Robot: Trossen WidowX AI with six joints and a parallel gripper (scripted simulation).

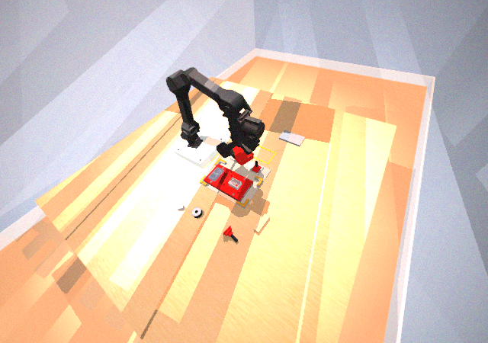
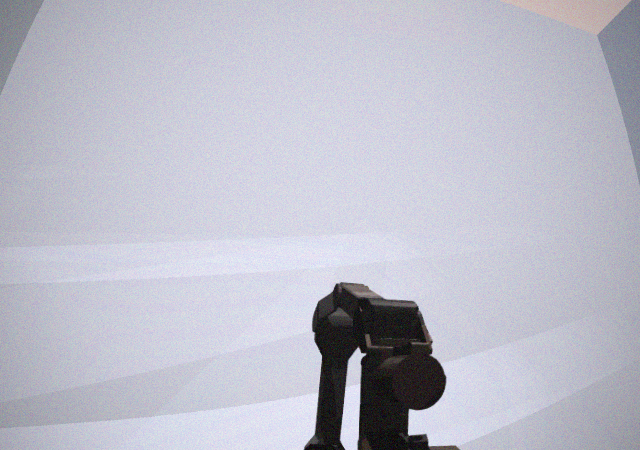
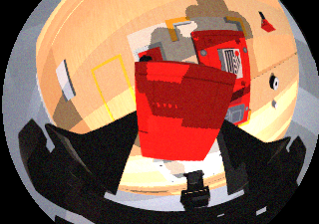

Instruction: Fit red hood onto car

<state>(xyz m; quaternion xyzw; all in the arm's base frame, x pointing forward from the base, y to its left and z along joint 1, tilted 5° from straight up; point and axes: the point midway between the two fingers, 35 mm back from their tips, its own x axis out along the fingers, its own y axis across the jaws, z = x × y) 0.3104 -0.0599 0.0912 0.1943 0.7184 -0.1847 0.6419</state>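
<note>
My gripper tip is 100 mm to the left of the white engine block, 90 mm above it and 10 mm short of it. The rest, counted from my gripper tip: white plate: 270 mm to the left, 170 mm ahead, 110 mm below; red hood: 10 mm above; beige block: 220 mm to the right, 170 mm ahead, 100 mm below.
</note>
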